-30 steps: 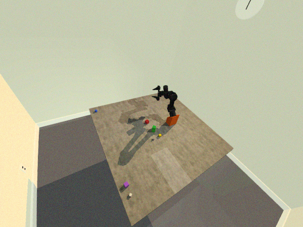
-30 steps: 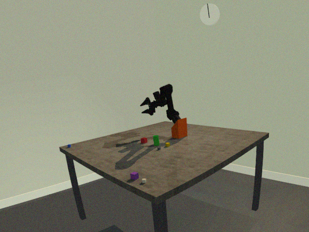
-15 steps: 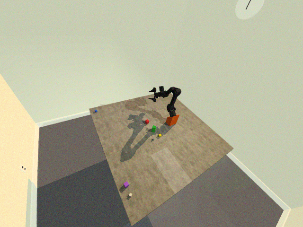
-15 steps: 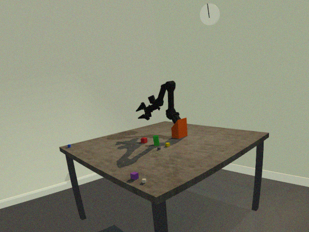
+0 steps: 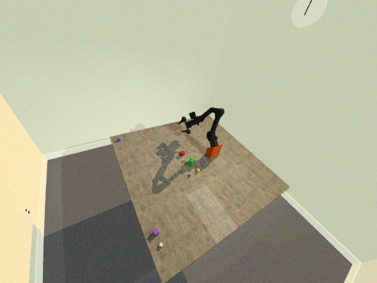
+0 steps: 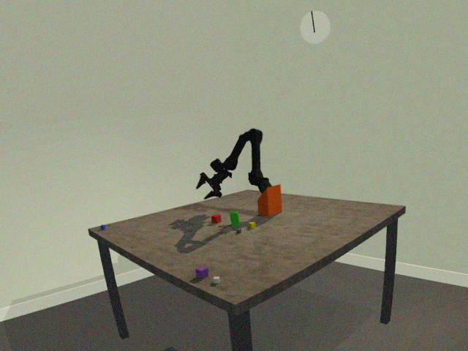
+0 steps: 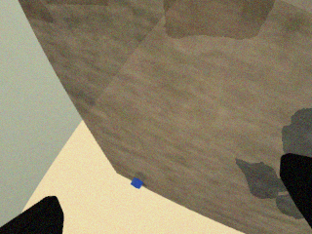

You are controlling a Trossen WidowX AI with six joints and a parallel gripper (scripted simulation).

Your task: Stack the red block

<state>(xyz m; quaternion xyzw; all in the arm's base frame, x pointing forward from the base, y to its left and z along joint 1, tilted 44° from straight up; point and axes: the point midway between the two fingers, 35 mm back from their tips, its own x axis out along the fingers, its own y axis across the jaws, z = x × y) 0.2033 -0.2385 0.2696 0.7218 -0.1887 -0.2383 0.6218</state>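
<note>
The red block is 280 mm to the left of my gripper tip, 90 mm below it and 70 mm ahead of it. Also, from my gripper tip: purple block 880 mm to the left, 480 mm ahead, 90 mm below; then yellow block 520 mm to the left, 100 mm below; then blue block 620 mm ahead, 100 mm below, 80 mm to the right.
</note>
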